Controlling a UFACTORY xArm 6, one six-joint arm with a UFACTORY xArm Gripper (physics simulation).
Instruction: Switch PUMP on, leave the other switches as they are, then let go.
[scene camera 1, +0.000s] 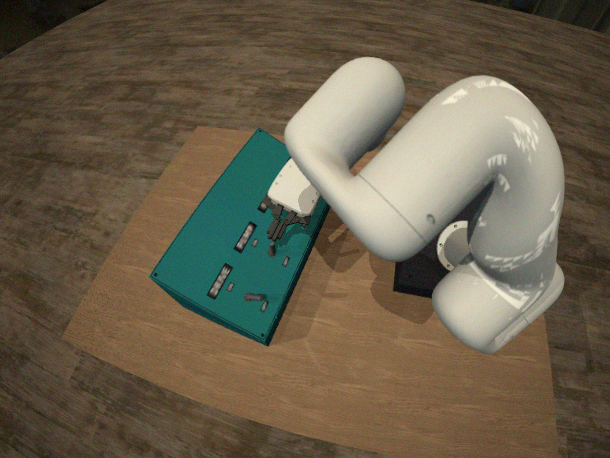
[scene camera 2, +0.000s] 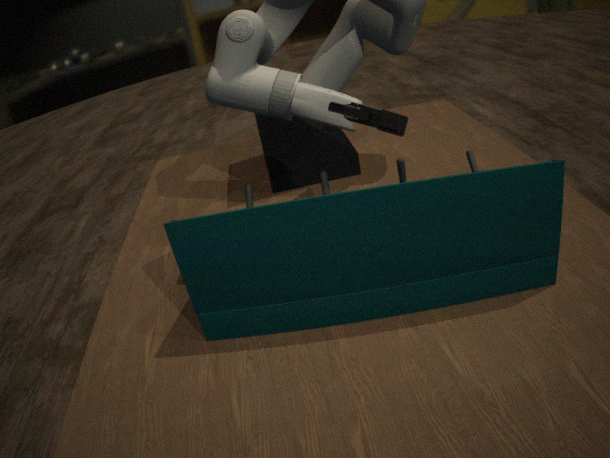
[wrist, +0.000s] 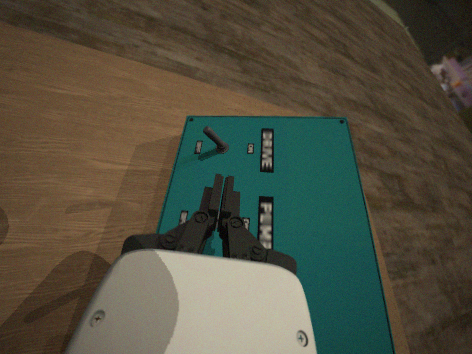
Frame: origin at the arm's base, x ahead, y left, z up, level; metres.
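Seen in the pictures: gripper, fingertip midpoint: (scene camera 1: 271, 239) (scene camera 2: 405, 126) (wrist: 222, 186); arm's base at its link origin: (scene camera 1: 461, 246).
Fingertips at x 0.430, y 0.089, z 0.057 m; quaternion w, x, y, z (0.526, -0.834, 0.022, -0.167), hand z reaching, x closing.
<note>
Pixels of each thing's top centre, then the offset from my fingertips to it. "pt": a spot on its surface instead. Level surfaces: height alone.
- PUMP label at its top centre: (wrist: 267, 225) (scene camera 1: 245, 235) dz -0.055, dx +0.077, dy -0.032 m
- plate at a spot on its surface: (scene camera 1: 255, 242) pt dz -0.073, dx +0.054, dy -0.028 m
- PUMP lever at its top centre: (scene camera 2: 400, 158) (scene camera 1: 271, 242) dz -0.045, dx +0.010, dy -0.018 m
- DRIVE lever at its top centre: (wrist: 218, 131) (scene camera 2: 472, 153) (scene camera 1: 253, 294) dz -0.058, dx +0.020, dy +0.102 m
- wooden table at its surface level: dz -0.189 m
The teal panel (scene camera 1: 215, 220) (scene camera 2: 370, 250) (wrist: 310, 200) carries levers. The PUMP label (scene camera 1: 245, 237) (wrist: 266, 222) shows beside its small ON plate (scene camera 1: 255, 242). In scene camera 1 the PUMP lever (scene camera 1: 271, 248) (scene camera 2: 401, 171) leans toward ON, unlike the DRIVE lever (scene camera 1: 254, 297) (scene camera 2: 472, 161) (wrist: 215, 139), which leans toward OFF. My gripper (scene camera 1: 272, 237) (scene camera 2: 403, 126) (wrist: 222, 186) is shut and empty. In scene camera 2 its fingertips stand above the PUMP lever, apart from it. In the wrist view the gripper hides the PUMP lever.
Two further levers (scene camera 2: 249, 196) (scene camera 2: 325, 183) stick up along the panel in scene camera 2; in scene camera 1 my arm and gripper cover that part. The panel stands on a wooden table (scene camera 1: 400, 380) (scene camera 2: 350, 390) (wrist: 65, 95), beside the arm's dark base (scene camera 1: 412, 275) (scene camera 2: 310, 157).
</note>
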